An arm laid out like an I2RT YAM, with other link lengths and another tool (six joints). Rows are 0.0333 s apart.
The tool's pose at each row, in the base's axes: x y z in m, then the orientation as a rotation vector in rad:
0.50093 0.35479 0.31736 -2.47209 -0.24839 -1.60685
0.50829 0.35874 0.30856 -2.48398 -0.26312 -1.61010
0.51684 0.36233 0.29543 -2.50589 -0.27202 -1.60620
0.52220 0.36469 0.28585 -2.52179 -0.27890 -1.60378
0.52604 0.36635 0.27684 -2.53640 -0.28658 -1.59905
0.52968 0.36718 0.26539 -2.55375 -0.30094 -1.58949
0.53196 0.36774 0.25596 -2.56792 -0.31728 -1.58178
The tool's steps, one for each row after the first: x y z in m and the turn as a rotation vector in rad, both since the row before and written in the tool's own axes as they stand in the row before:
-0.00494 -0.00154 0.01097 -0.00574 -0.00442 -0.01436
-0.00837 -0.00084 0.01370 -0.01124 -0.01199 -0.01214
-0.00636 -0.00075 0.00923 -0.00830 -0.00845 -0.00921
-0.00644 -0.00057 0.00754 -0.00608 -0.00907 -0.00849
-0.00873 0.00012 0.00830 -0.00397 -0.01299 -0.01205
-0.00742 -0.00006 0.00627 -0.00221 -0.01074 -0.01270

